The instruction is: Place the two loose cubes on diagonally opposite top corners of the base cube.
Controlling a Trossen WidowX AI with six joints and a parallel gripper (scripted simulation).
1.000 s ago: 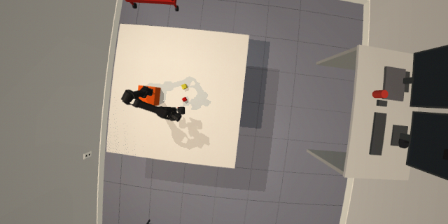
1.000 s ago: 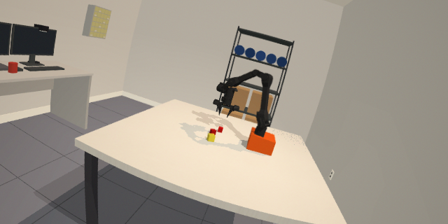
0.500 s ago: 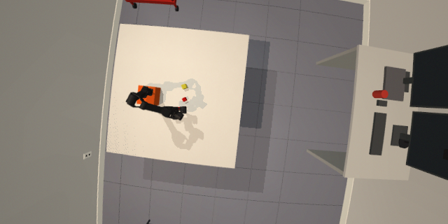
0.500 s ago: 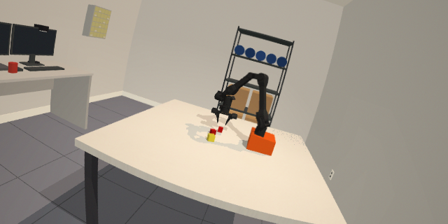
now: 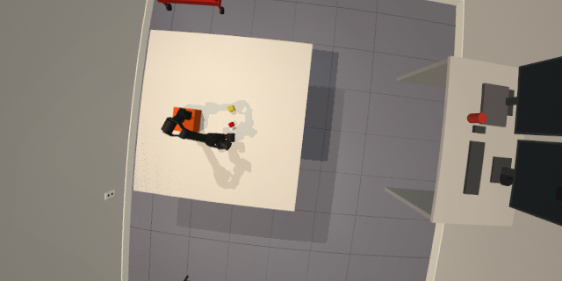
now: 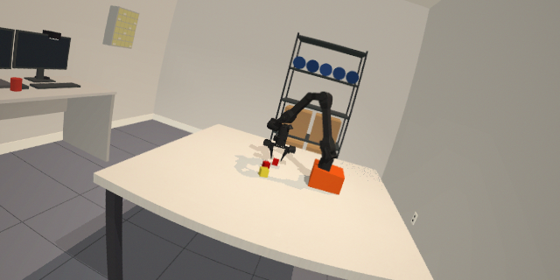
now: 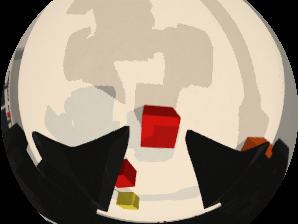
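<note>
Now: gripper tip 210 mm to the right of the yellow base cube, 10 mm past it and 10 mm above it. The rest, counted from my gripper tip: red cube (100 mm to the left, 20 mm ahead, 10 mm below).
</note>
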